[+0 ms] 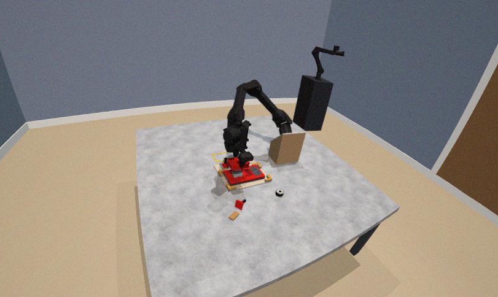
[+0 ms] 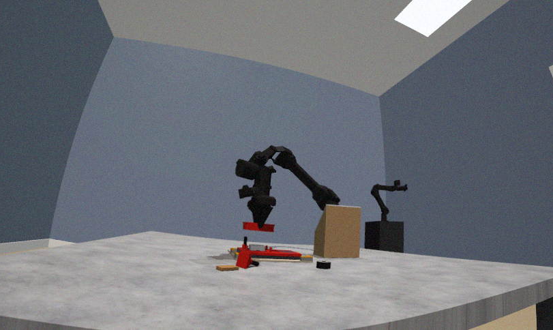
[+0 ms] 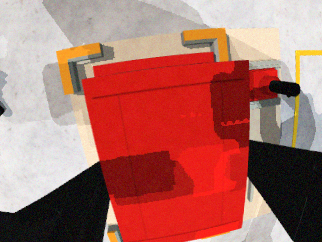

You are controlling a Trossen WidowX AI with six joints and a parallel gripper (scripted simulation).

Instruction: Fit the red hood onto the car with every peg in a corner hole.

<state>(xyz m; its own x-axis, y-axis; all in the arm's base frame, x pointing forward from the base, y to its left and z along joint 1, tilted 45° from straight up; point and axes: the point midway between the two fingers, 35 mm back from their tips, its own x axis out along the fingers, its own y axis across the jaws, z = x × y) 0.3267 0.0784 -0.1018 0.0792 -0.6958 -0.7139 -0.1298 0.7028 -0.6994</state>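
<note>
Now: gripper tip 8 cm above the grey engine block. Round my gripper tip: black wheel: 18 cm behind, 16 cm to the left, 9 cm below; then tan block: 8 cm ahead, 25 cm to the left, 10 cm below; then red hood: 1 cm above.
</note>
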